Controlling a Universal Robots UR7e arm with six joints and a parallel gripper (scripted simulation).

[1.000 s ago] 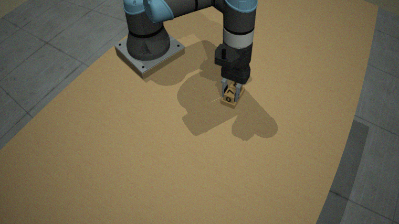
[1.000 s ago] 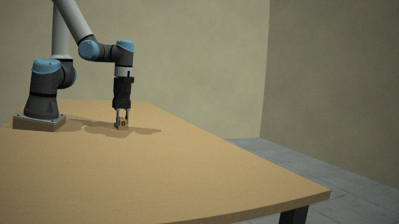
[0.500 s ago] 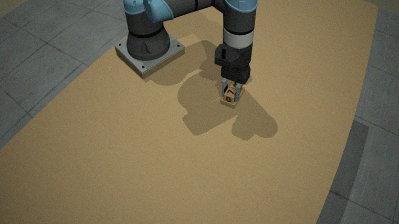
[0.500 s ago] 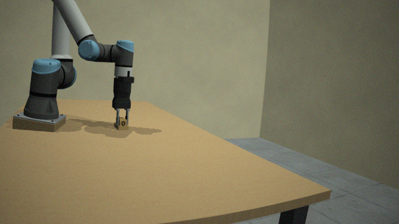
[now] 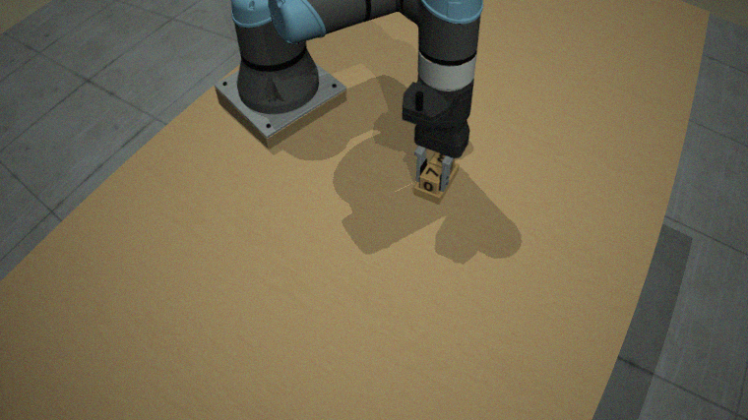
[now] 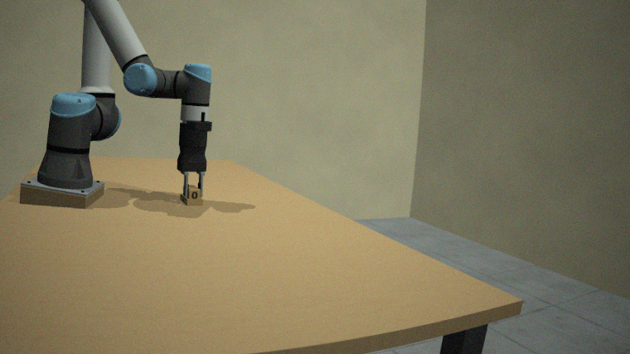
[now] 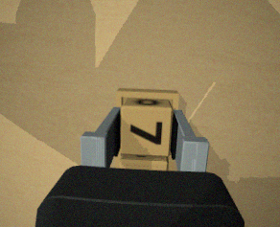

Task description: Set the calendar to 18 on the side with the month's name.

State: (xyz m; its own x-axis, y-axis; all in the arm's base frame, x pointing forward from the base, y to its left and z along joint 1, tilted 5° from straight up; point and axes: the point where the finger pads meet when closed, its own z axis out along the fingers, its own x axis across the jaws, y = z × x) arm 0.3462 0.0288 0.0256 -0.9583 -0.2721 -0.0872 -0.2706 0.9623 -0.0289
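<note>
The wooden tray is 3 cm below my hand, 2 cm to the left of it and 1 cm behind it.
</note>
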